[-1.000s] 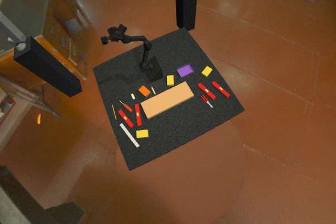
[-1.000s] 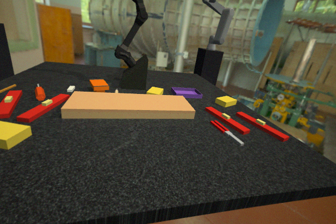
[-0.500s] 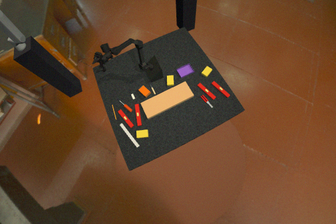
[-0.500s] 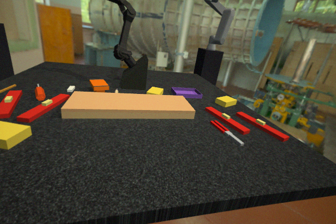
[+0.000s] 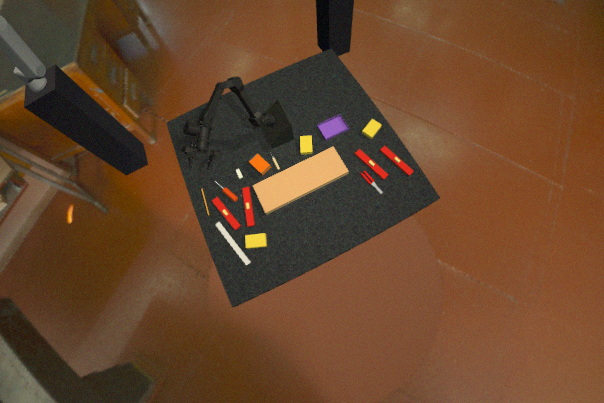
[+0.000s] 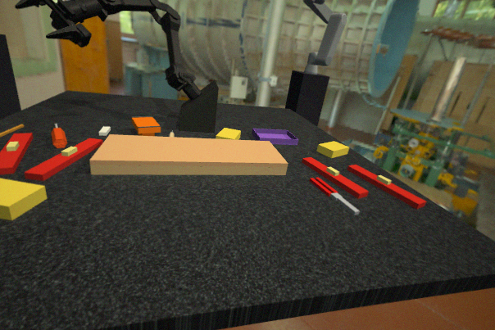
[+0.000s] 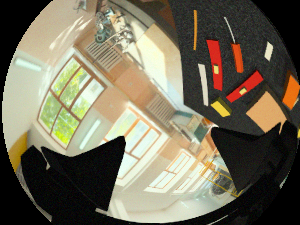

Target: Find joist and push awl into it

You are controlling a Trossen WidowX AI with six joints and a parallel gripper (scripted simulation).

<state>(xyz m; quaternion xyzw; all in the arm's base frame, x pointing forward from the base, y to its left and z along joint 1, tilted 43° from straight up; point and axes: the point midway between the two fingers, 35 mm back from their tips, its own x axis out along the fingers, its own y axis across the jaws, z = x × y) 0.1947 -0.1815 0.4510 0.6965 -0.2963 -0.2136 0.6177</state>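
My gripper tip is now 31 cm above the orange stud finder, 27 cm to the right of it and 3 cm past it. Also, from my gripper tip: small white block 32 cm below, 14 cm to the left, 4 cm behind; pencil 32 cm below, 11 cm to the right, 2 cm ahead; white ruler 32 cm below, 32 cm ahead, 5 cm to the right.
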